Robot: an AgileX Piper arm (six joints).
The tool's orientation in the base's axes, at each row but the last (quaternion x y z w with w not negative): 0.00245, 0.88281, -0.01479, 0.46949; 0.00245, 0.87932, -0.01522, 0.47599; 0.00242, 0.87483, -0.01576, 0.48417; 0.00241, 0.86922, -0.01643, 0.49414; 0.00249, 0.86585, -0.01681, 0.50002; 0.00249, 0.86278, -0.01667, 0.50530; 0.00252, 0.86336, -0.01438, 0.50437
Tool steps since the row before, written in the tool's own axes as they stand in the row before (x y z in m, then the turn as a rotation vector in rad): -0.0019, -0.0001, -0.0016, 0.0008, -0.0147, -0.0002; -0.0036, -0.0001, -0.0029, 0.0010, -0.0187, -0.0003; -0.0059, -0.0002, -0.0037, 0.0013, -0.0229, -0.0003; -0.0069, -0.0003, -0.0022, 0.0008, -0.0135, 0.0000; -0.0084, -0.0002, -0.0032, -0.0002, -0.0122, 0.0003; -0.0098, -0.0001, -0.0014, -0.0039, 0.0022, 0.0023; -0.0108, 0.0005, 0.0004, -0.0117, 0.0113, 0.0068
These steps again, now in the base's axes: -0.0003, 0.0000, 0.0025, -0.0009, -0.0147, -0.0002; -0.0005, 0.0000, 0.0046, -0.0011, -0.0187, -0.0002; 0.0000, 0.0000, 0.0070, -0.0014, -0.0229, -0.0004; 0.0016, -0.0001, 0.0071, -0.0007, -0.0135, -0.0003; 0.0014, 0.0000, 0.0089, 0.0001, -0.0122, 0.0003; 0.0036, 0.0001, 0.0092, 0.0040, 0.0022, 0.0022; 0.0057, 0.0006, 0.0092, 0.0119, 0.0112, 0.0066
